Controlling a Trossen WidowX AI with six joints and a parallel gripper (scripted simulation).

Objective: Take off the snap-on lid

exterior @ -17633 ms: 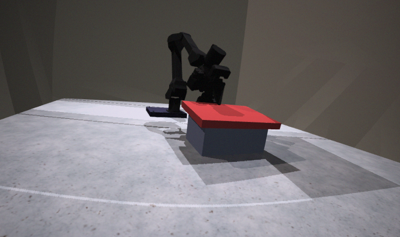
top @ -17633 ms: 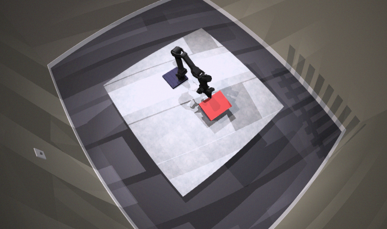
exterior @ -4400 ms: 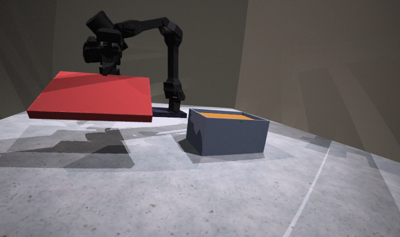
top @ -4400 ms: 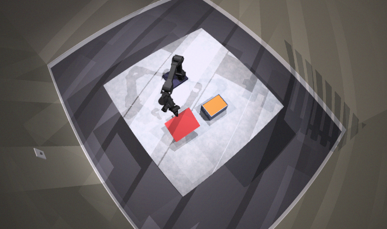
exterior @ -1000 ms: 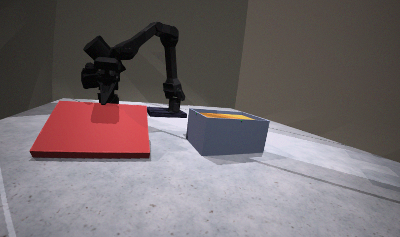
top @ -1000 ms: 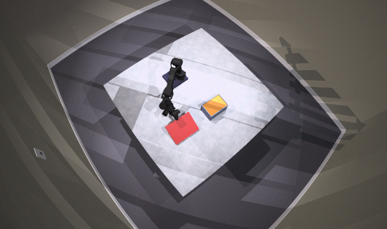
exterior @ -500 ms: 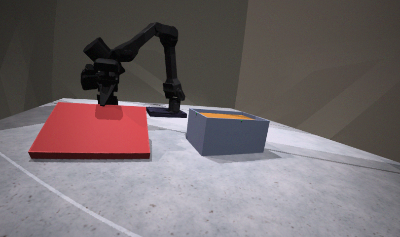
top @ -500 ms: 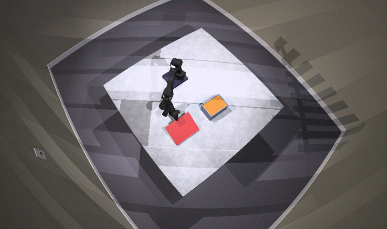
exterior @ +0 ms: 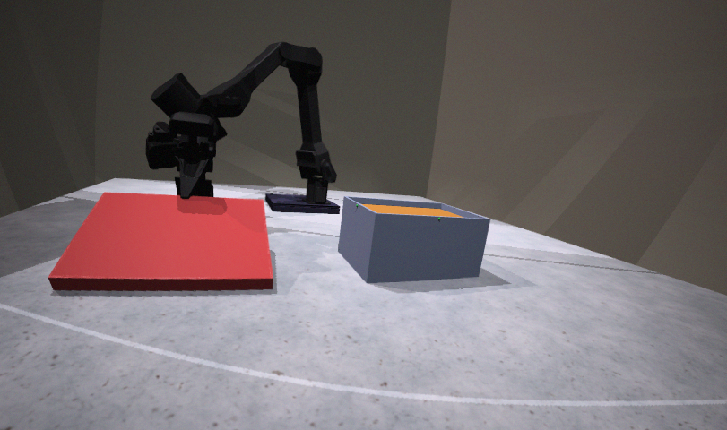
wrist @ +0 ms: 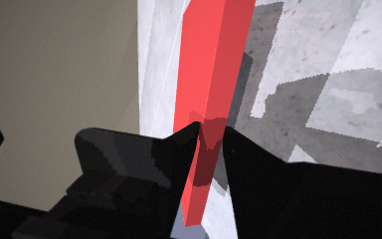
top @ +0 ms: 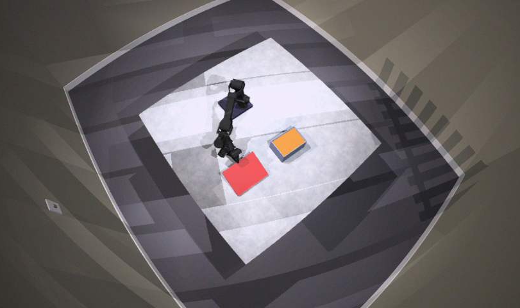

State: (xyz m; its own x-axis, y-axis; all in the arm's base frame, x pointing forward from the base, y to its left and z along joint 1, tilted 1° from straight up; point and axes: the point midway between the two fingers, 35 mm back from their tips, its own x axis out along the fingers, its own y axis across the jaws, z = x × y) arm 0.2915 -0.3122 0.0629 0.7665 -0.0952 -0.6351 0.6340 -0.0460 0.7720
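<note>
Now: the red lid 8 cm ahead of my gripper tip and 2 cm below it. The rest, counted from my gripper tip: storage box (11 cm ahead, 33 cm to the left, 2 cm below).
</note>
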